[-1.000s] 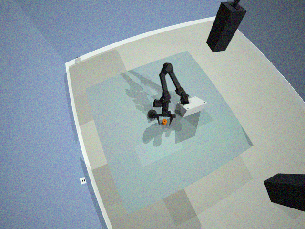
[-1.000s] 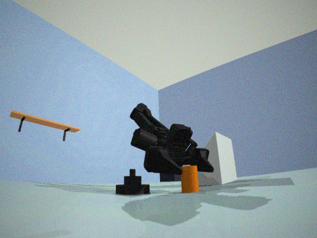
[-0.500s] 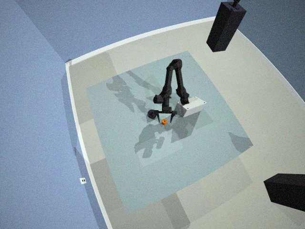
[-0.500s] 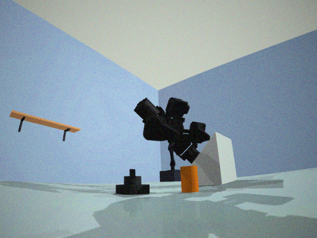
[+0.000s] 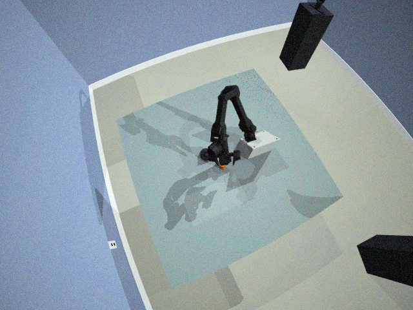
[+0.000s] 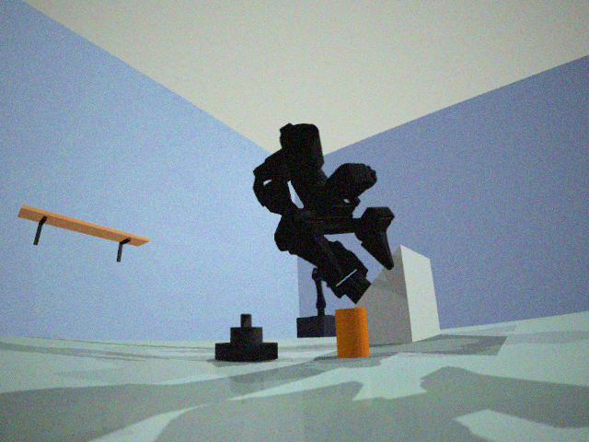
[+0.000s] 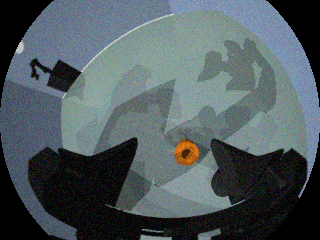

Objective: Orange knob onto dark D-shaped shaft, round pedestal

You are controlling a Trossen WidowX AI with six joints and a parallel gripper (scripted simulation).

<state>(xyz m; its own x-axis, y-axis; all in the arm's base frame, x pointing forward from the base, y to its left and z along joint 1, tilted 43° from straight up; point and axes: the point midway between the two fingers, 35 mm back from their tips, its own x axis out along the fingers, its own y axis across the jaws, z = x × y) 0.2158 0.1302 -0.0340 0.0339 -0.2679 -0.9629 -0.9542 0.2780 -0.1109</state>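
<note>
My gripper tip is 70 mm above the orange knob, 30 mm to the left of it and 10 mm short of it. Also, from my gripper tip: round dark pedestal: 140 mm to the right, 90 mm ahead, 70 mm below.
</note>
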